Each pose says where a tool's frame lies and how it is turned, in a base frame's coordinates. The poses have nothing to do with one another.
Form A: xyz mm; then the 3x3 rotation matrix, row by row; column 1 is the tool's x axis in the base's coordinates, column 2 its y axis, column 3 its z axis. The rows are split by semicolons.
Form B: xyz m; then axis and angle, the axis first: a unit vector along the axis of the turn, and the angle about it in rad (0 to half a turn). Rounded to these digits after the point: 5 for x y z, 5 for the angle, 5 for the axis. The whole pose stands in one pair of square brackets.
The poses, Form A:
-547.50 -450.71 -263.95; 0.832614 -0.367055 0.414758; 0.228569 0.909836 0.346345; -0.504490 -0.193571 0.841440
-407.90 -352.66 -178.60; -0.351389 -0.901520 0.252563; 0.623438 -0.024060 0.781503; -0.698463 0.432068 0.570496
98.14 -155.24 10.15; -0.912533 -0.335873 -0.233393; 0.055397 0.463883 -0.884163; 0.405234 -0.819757 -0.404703
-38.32 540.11 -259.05; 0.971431 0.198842 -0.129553; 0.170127 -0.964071 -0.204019; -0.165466 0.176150 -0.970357
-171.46 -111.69 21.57; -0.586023 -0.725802 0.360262; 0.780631 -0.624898 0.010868; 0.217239 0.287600 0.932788
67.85 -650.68 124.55; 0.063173 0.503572 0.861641; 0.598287 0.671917 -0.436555; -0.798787 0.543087 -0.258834
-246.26 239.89 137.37; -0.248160 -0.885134 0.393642; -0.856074 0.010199 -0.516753; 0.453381 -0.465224 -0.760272
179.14 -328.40 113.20; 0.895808 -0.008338 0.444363; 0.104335 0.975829 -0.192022; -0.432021 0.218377 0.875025
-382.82 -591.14 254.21; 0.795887 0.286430 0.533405; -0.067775 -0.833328 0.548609; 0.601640 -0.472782 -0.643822
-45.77 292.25 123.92; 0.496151 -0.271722 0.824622; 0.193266 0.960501 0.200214; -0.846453 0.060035 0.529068
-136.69 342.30 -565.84; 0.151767 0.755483 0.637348; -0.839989 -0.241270 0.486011; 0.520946 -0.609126 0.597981
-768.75 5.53 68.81; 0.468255 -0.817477 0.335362; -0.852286 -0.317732 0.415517; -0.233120 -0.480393 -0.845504
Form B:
[-0.54750 -0.45071 -0.26395 -0.44212 0.75275 0.48774 0.65681]
[-0.40790 -0.35266 -0.17860 -0.19086 0.51944 0.83292 1.98502]
[0.09814 -0.15524 0.01015 0.08568 -0.84955 0.52050 2.75627]
[-0.03832 0.54011 -0.25905 0.99276 0.09378 -0.07499 2.94893]
[-0.17146 -0.11169 0.02157 0.17989 0.09297 0.97928 2.26408]
[0.06785 -0.65068 0.12455 0.50753 0.86023 0.04907 1.83576]
[-0.24626 0.23989 0.13737 0.61290 -0.71055 0.34565 3.09954]
[0.17914 -0.32840 0.11320 0.42124 0.89954 0.11565 0.50880]
[-0.38282 -0.59114 0.25421 -0.94292 -0.06299 -0.32699 2.56924]
[-0.04577 0.29225 0.12392 -0.08055 0.96027 0.26720 1.05542]
[-0.13669 0.34230 -0.56584 -0.56489 0.06004 -0.82298 1.81910]
[-0.76875 0.00553 0.06881 -0.84391 0.53549 -0.03279 2.58204]

